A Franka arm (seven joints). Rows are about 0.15 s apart.
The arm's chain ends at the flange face. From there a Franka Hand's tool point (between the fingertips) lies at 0.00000 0.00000 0.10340 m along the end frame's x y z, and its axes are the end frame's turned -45 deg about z.
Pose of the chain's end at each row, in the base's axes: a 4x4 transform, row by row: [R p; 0 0 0 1], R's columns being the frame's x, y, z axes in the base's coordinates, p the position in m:
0.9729 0.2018 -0.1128 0.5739; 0.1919 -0.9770 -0.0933 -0.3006; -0.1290 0.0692 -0.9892 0.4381; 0 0 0 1
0.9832 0.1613 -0.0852 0.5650; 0.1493 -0.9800 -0.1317 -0.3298; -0.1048 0.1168 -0.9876 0.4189; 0 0 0 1
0.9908 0.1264 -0.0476 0.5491; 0.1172 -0.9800 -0.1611 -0.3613; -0.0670 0.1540 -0.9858 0.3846; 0 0 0 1
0.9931 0.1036 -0.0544 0.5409; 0.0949 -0.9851 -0.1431 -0.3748; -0.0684 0.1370 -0.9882 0.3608; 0 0 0 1
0.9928 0.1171 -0.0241 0.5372; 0.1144 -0.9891 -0.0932 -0.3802; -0.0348 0.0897 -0.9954 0.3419; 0 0 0 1
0.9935 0.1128 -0.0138 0.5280; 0.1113 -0.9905 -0.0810 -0.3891; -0.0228 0.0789 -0.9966 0.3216; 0 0 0 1
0.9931 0.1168 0.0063 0.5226; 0.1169 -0.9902 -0.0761 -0.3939; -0.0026 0.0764 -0.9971 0.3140; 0 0 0 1
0.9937 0.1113 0.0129 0.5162; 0.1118 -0.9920 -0.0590 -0.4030; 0.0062 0.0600 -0.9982 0.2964; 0 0 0 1
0.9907 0.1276 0.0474 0.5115; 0.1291 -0.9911 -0.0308 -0.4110; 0.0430 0.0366 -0.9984 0.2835; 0 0 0 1
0.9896 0.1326 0.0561 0.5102; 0.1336 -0.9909 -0.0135 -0.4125; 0.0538 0.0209 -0.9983 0.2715; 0 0 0 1
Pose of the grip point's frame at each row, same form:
0.5453 0.8306 -0.1128 0.5622; 0.8265 -0.5551 -0.0933 -0.3102; -0.1401 -0.0423 -0.9892 0.3358; 0 0 0 1
0.5812 0.8093 -0.0852 0.5562; 0.7985 -0.5874 -0.1317 -0.3434; -0.1567 0.0085 -0.9876 0.3168; 0 0 0 1
0.6112 0.7900 -0.0476 0.5442; 0.7758 -0.6101 -0.1611 -0.3780; -0.1563 0.0615 -0.9858 0.2827; 0 0 0 1
0.6290 0.7755 -0.0544 0.5353; 0.7637 -0.6295 -0.1431 -0.3896; -0.1452 0.0485 -0.9882 0.2586; 0 0 0 1
0.6192 0.7848 -0.0241 0.5347; 0.7803 -0.6185 -0.0932 -0.3898; -0.0880 0.0388 -0.9954 0.2390; 0 0 0 1
0.6227 0.7823 -0.0138 0.5266; 0.7791 -0.6217 -0.0810 -0.3975; -0.0719 0.0397 -0.9966 0.2186; 0 0 0 1
0.6196 0.7848 0.0063 0.5233; 0.7828 -0.6175 -0.0761 -0.4018; -0.0559 0.0522 -0.9971 0.2109; 0 0 0 1
0.6240 0.7814 0.0129 0.5175; 0.7805 -0.6224 -0.0590 -0.4091; -0.0380 0.0468 -0.9982 0.1932; 0 0 0 1
0.6103 0.7908 0.0474 0.5164; 0.7921 -0.6095 -0.0308 -0.4142; 0.0045 0.0563 -0.9984 0.1803; 0 0 0 1
0.6060 0.7935 0.0561 0.5160; 0.7951 -0.6062 -0.0135 -0.4139; 0.0233 0.0528 -0.9983 0.1683; 0 0 0 1

